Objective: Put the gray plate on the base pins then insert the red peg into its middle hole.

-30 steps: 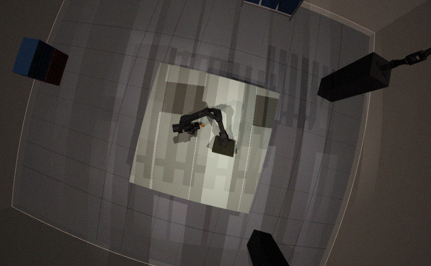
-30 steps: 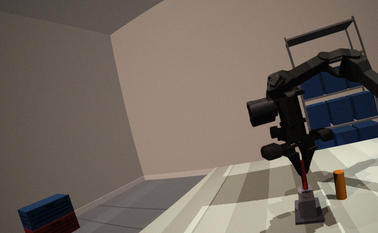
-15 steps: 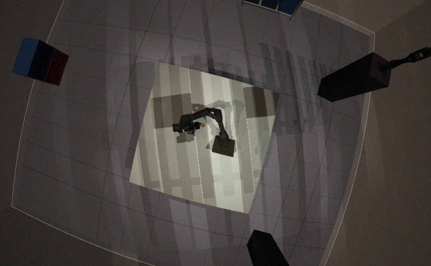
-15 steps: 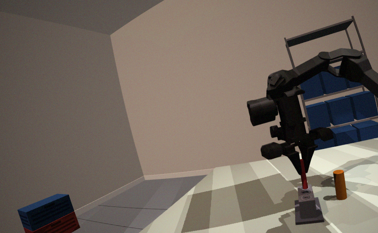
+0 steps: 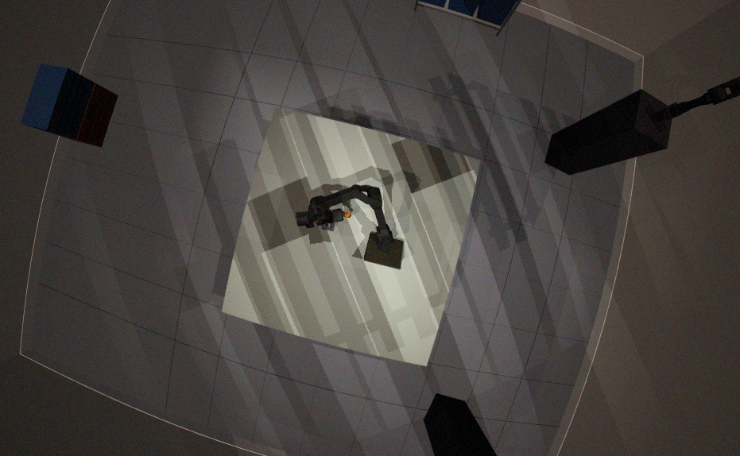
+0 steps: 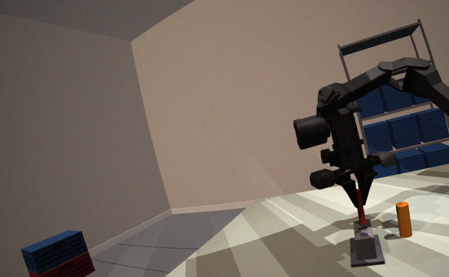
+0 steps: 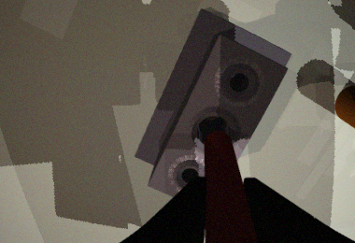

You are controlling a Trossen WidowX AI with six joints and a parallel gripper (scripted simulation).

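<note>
Now: the red peg right at my gripper tip. From my gripper tip the other things lie so: gray plate (7 cm below); orange cylinder (9 cm behind, 6 cm to the right, 7 cm below); dark base (10 cm below).
</note>
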